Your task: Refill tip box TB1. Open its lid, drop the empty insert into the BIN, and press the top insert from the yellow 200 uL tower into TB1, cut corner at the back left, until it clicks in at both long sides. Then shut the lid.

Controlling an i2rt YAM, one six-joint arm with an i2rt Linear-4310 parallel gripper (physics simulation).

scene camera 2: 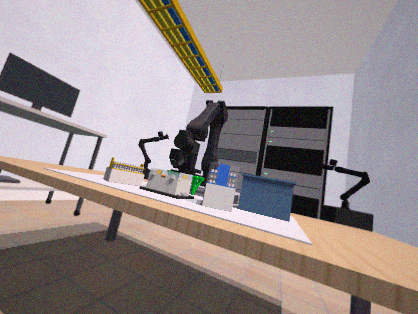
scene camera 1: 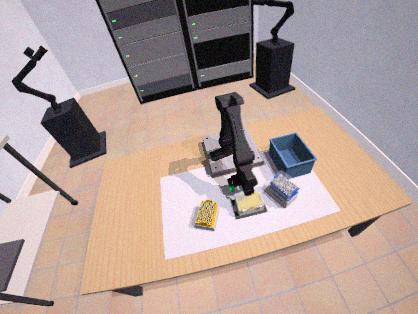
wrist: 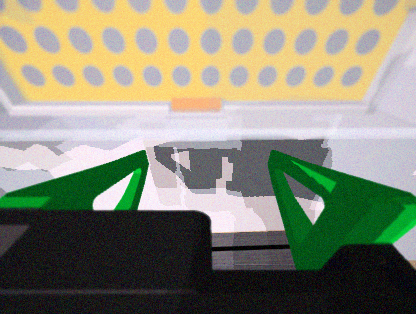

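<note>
The tip box TB1 (scene camera 1: 244, 211) (scene camera 2: 167, 183) stands on a dark base, its clear lid closed over a yellow insert (scene camera 1: 250, 201) (wrist: 196, 56) with grey holes. An orange tab (wrist: 196, 104) shows on its near edge in the wrist view. My gripper (scene camera 1: 239, 190) (wrist: 208, 157) is open and empty, low beside the box on the robot's side. In scene camera 2 one green finger shows beside the box. The yellow tower (scene camera 1: 206, 214) (scene camera 2: 127, 168) stands to the left in scene camera 1. The blue BIN (scene camera 1: 296, 166) (scene camera 2: 265, 197) stands at the back right.
A grey rack with blue and grey tips (scene camera 1: 285, 186) (scene camera 2: 219, 196) stands between the box and the BIN. The white mat (scene camera 1: 175, 242) lies under the box and racks on the wooden table (scene camera 1: 117, 215). The arm's base plate (scene camera 1: 215, 171) is behind them.
</note>
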